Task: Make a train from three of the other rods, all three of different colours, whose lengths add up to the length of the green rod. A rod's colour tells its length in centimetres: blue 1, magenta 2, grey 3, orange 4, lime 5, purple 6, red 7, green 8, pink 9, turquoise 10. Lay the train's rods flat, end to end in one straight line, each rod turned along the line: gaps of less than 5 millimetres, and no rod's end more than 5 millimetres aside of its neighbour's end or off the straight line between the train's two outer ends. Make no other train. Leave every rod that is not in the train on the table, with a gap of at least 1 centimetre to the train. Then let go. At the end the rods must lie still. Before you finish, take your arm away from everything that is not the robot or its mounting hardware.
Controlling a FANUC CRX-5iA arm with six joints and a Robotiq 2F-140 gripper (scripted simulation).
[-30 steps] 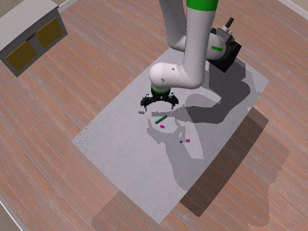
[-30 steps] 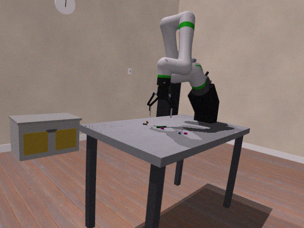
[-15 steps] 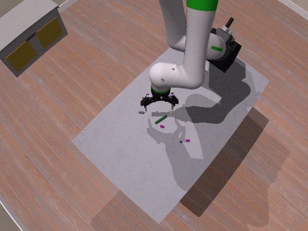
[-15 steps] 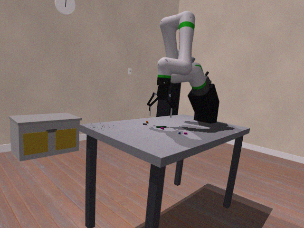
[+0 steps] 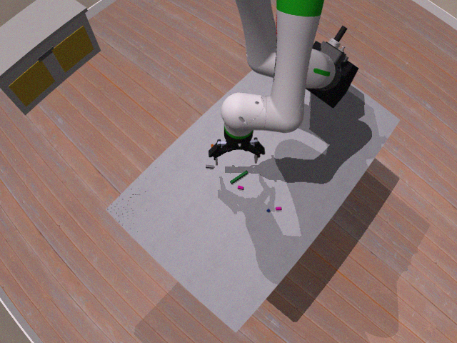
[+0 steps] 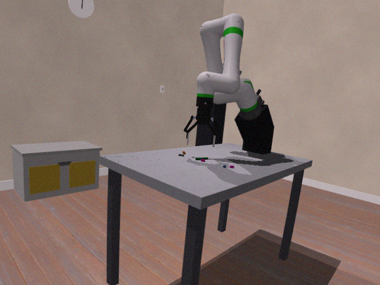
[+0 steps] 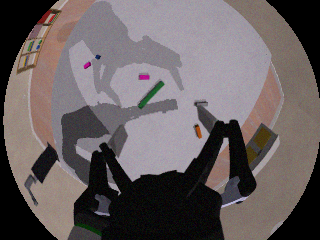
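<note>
Right now the small blue rod is 21 cm to the left of my hand, 7 cm below it and 5 cm ahead of it. The rest, counted from my hand: orange rod (12 cm to the right, 7 cm below); then grey rod (8 cm to the right, 7 cm below, 6 cm ahead); then green rod (7 cm below, 4 cm to the left, 2 cm ahead).
</note>
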